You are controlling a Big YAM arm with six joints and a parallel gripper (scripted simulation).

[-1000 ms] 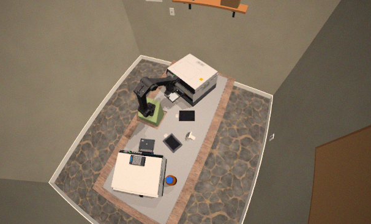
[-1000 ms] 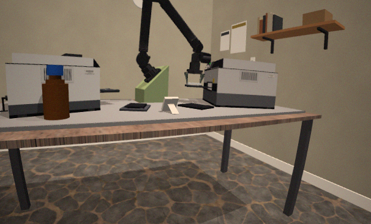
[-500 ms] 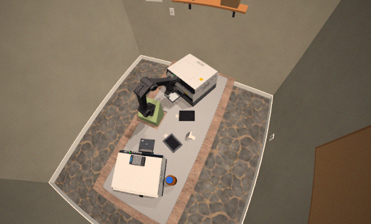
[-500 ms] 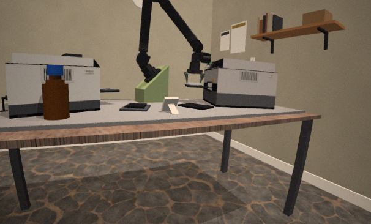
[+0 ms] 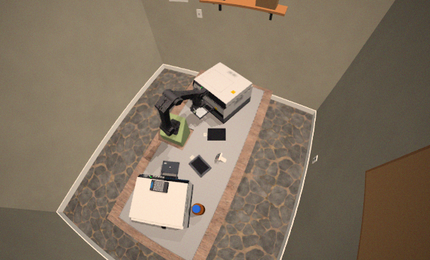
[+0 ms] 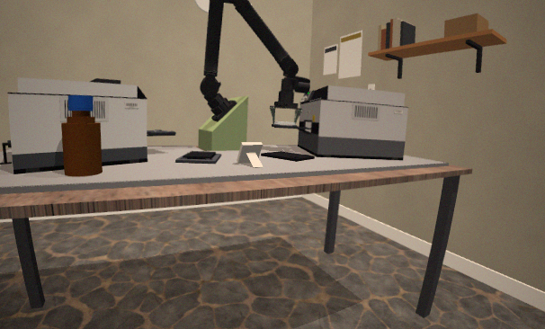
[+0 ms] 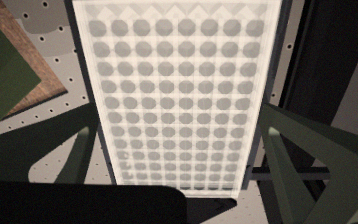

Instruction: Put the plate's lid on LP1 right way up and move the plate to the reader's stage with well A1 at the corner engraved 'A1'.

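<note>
My hand is right at the lidded white well plate. From my hand the other things lie so: black pad: 220 mm ahead, 120 mm below, 100 mm to the right; then dark lid: 420 mm to the right, 220 mm ahead, 110 mm below; then grey pad: 420 mm to the right, 220 mm ahead, 120 mm below.
</note>
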